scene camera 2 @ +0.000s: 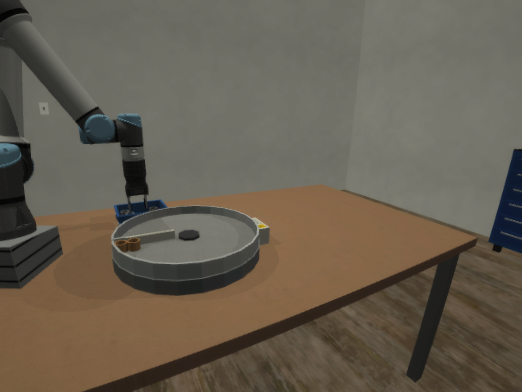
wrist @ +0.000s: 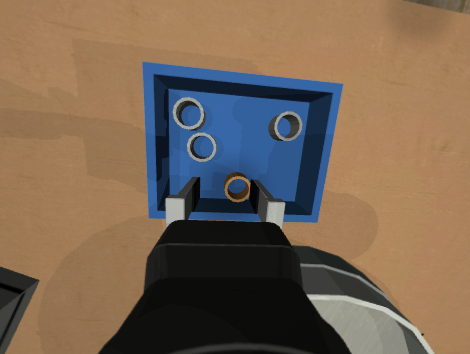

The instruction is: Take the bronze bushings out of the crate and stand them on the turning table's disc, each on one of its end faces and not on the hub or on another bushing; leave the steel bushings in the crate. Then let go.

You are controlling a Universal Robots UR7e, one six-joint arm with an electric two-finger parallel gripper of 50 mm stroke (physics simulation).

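Frame: origin at the arm's base, x back, y left, z down, level; millimetres.
Where they show: gripper, fingertip midpoint: [scene camera 2: 138, 208] [wrist: 225, 188]; arm's base, link origin: [scene camera 2: 2, 233].
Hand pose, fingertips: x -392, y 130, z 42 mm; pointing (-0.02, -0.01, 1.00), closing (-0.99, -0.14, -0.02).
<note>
Things, the pixels of their top centre, and the offset from my fingertips. "pt": a spot on its surface instead.
- blue crate, surface spot: [wrist: 148, 140] pt dx +69, dy +53, dz +8 mm
- bronze bushing, top centre: [wrist: 238, 189] dx -15, dy -10, dz +27 mm
- turning table's disc, top centre: [scene camera 2: 188, 233] dx -51, dy -326, dz -3 mm
- turning table's raised rim, surface spot: [scene camera 2: 185, 270] pt dx +48, dy -511, dz -6 mm
- thin bar, surface spot: [scene camera 2: 155, 237] pt dx +45, dy -311, dz -11 mm
- dark hub, top centre: [scene camera 2: 188, 233] dx -51, dy -326, dz -3 mm
- small box with a yellow mark, top centre: [scene camera 2: 257, 223] dx -281, dy -370, dz +0 mm
My gripper [scene camera 2: 138, 204] [wrist: 225, 188] is open above the blue crate [scene camera 2: 120, 217] [wrist: 148, 140]. A bronze bushing [wrist: 228, 194] stands upright in the crate near its wall, between the open fingers in the wrist view and nearer the right one; nothing is gripped. Three steel bushings [wrist: 175, 118] [wrist: 215, 151] [wrist: 299, 131] stand upright in the crate, two at the left and one at the right. Two more bronze bushings [scene camera 2: 121, 245] [scene camera 2: 134, 244] stand side by side on the turning table's disc [scene camera 2: 215, 245], near its left rim.
The turning table's raised rim [scene camera 2: 185, 270] surrounds the disc. A thin bar [scene camera 2: 155, 237] runs from the left rim toward the dark hub [scene camera 2: 189, 235], behind the bronze bushings. A small box with a yellow mark [scene camera 2: 263, 234] sits at the rim's right. The robot's base block [scene camera 2: 37, 255] is at the left.
</note>
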